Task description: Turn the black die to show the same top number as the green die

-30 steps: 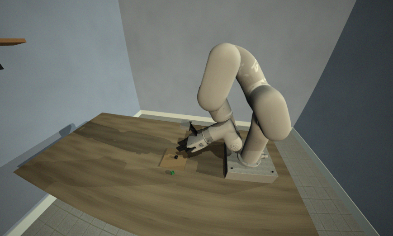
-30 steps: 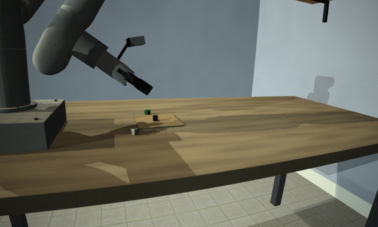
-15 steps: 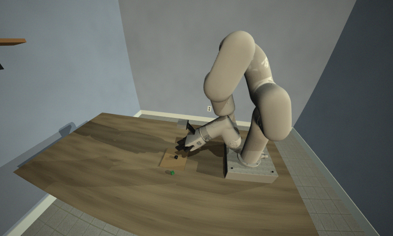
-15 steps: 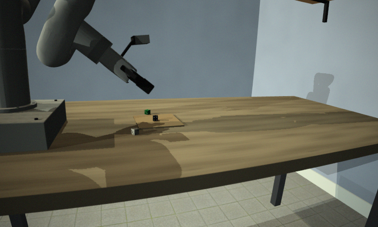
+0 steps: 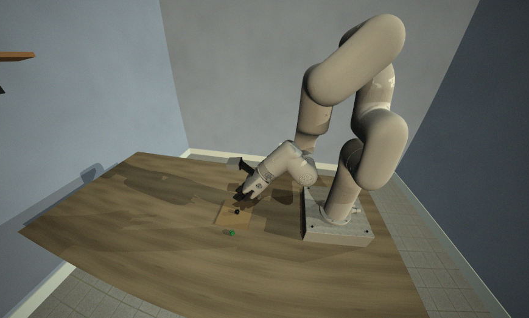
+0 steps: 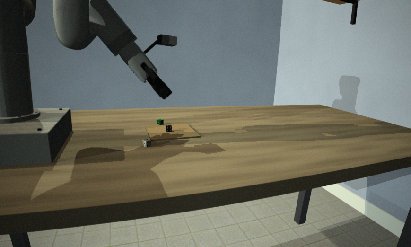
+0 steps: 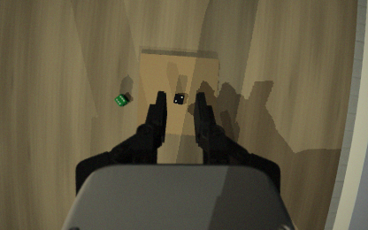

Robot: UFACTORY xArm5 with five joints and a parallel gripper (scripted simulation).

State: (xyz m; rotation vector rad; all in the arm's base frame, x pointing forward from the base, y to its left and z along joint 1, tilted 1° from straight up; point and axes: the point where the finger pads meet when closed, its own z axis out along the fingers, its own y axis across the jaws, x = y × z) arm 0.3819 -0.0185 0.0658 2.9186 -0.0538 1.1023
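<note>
Right now my hand is 20 mm short of the black die and 120 mm above it. The rest, counted from my hand: green die: 20 mm ahead, 100 mm to the left, 120 mm below; then white die: 70 mm behind, 100 mm to the right, 120 mm below; then tan mat: 30 mm ahead, 130 mm below.
</note>
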